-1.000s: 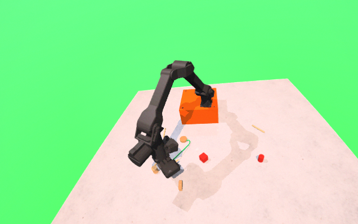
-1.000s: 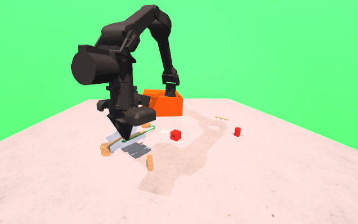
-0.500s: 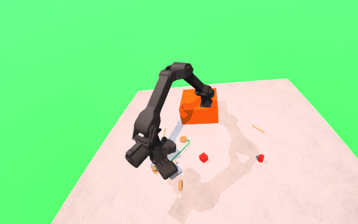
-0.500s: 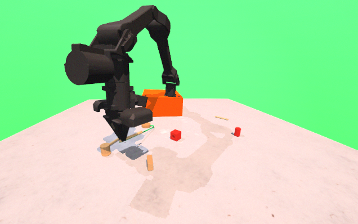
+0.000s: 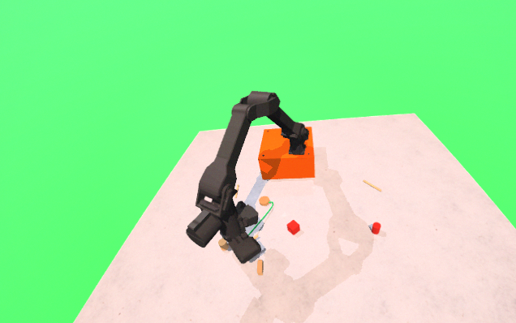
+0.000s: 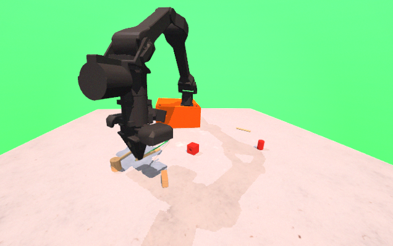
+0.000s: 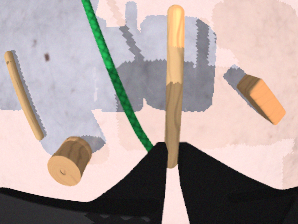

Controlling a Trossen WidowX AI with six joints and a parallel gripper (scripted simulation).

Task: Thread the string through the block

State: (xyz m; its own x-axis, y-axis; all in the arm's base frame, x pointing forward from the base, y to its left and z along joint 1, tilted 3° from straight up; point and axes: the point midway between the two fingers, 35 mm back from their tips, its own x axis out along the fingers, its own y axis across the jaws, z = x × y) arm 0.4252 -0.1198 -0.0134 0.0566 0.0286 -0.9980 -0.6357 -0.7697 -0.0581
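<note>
Now: gripper tip 3 cm short of the small wooden block, 7 cm to the right of it and 3 cm above it. The rest, counted from my gripper tip: thin wooden stick 1 cm behind, 1 cm to the left; red cube 12 cm behind, 14 cm to the left, 3 cm below; wooden cylinder 2 cm behind, 7 cm to the right, 3 cm below.
</note>
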